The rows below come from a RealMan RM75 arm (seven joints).
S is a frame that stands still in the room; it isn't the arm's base.
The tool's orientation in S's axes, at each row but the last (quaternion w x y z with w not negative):
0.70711, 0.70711, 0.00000, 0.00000
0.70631, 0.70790, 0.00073, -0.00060
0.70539, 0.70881, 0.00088, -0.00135
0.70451, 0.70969, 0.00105, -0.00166
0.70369, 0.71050, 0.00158, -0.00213
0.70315, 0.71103, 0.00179, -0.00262
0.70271, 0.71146, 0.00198, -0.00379
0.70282, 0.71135, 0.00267, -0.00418
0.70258, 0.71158, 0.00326, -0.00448
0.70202, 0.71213, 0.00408, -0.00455
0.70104, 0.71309, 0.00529, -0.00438
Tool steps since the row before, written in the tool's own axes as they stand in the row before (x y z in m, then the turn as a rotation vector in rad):
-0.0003, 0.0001, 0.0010, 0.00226, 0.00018, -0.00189
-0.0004, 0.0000, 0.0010, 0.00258, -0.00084, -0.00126
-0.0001, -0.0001, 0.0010, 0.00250, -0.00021, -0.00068
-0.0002, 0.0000, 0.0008, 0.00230, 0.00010, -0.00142
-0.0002, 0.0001, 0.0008, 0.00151, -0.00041, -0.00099
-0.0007, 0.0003, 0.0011, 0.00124, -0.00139, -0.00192
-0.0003, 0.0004, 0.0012, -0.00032, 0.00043, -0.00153
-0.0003, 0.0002, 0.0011, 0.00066, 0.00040, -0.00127
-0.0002, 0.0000, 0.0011, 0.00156, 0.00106, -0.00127
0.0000, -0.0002, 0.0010, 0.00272, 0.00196, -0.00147
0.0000, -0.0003, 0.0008, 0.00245, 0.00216, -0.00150
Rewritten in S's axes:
-0.0003, -0.0010, 0.0001, 0.00226, 0.00189, 0.00018
-0.0004, -0.0010, 0.0000, 0.00258, 0.00126, -0.00084
-0.0001, -0.0010, -0.0001, 0.00250, 0.00068, -0.00021
-0.0002, -0.0008, 0.0000, 0.00230, 0.00142, 0.00010
-0.0002, -0.0008, 0.0001, 0.00151, 0.00099, -0.00041
-0.0007, -0.0011, 0.0003, 0.00123, 0.00193, -0.00138
-0.0003, -0.0012, 0.0004, -0.00031, 0.00153, 0.00045
-0.0003, -0.0011, 0.0002, 0.00067, 0.00126, 0.00041
-0.0002, -0.0011, 0.0000, 0.00157, 0.00125, 0.00106
0.0000, -0.0010, -0.0002, 0.00274, 0.00144, 0.00195
0.0000, -0.0008, -0.0003, 0.00248, 0.00147, 0.00215

